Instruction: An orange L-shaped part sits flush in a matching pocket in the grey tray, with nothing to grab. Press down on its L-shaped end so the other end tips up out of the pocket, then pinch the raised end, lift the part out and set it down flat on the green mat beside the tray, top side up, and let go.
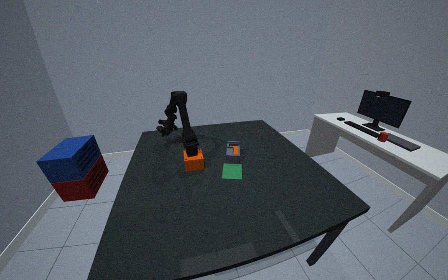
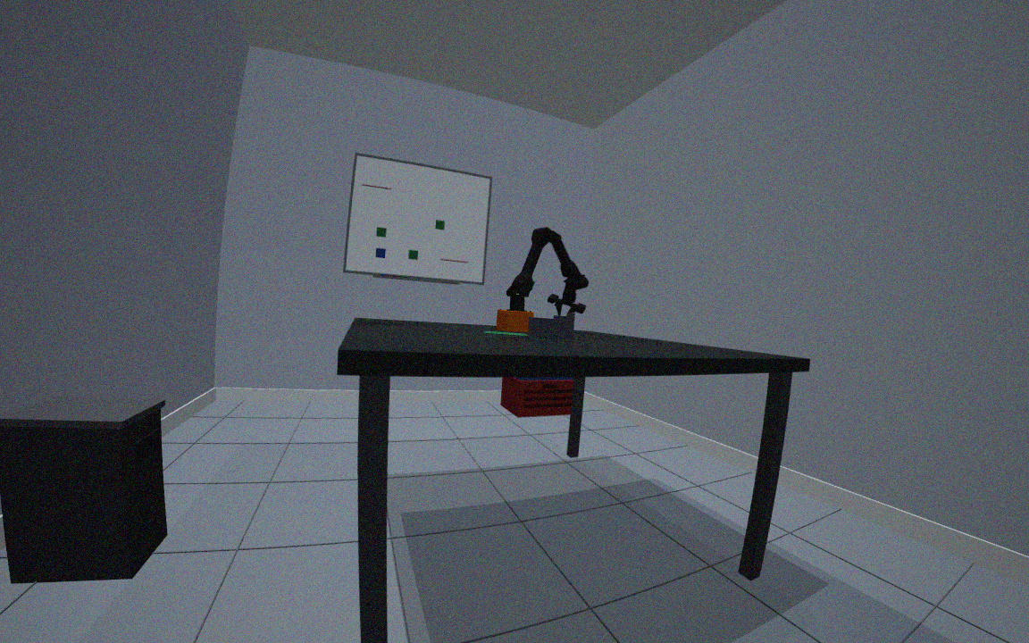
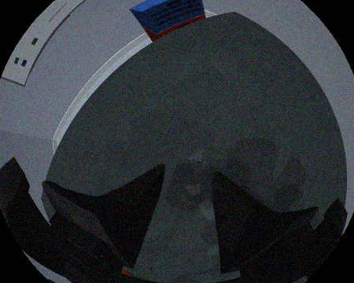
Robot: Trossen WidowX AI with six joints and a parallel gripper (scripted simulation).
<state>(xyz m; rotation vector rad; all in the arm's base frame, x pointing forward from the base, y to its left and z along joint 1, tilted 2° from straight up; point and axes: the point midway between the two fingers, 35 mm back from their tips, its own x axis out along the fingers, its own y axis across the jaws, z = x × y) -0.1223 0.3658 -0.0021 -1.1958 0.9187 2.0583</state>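
My gripper tip is now 43 cm short of the orange L-shaped part, 40 cm to the left of it and 2 cm above it. From my gripper tip the other things lie so: green mat (34 cm ahead, 54 cm to the right, 8 cm below).
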